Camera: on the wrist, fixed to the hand. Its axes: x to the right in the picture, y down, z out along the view.
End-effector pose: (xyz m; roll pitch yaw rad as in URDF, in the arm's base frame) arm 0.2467 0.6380 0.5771 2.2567 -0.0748 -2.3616
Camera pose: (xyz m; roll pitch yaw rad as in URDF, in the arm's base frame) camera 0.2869 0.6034 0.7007 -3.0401 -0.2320 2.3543
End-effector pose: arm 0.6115 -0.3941 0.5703 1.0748 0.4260 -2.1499
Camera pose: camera 0.7220 -0.4707 0.5663 1.9203 -1.0987 -2.5026
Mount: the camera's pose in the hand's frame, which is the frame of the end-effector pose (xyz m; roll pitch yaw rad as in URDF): 0.0050 0.0621 -0.1192 0.0453 -0.6536 1.5448
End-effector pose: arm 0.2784 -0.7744 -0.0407 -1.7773 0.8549 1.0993
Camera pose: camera 0.3827 -0.8547 -0.0683 1.2350 0.6525 -2.6177
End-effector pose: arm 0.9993 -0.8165 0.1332 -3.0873 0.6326 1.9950
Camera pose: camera 1.0319 -0.7223 0.2235 2.4128 0.5664 -0.0268
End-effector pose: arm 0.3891 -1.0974 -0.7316 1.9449 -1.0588 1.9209
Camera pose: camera 0.3357 -1.2084 -0.6776 -1.9922 -0.2745 -0.1249
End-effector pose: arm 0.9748 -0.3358 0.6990 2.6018 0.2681 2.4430
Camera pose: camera 0.9388 -0.3160 0.8271 2.9036 0.1154 0.8619
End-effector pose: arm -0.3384 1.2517 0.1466 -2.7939 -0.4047 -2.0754
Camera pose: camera -0.4100 1.3269 0.2321 -2.4213 0.8725 -3.0696
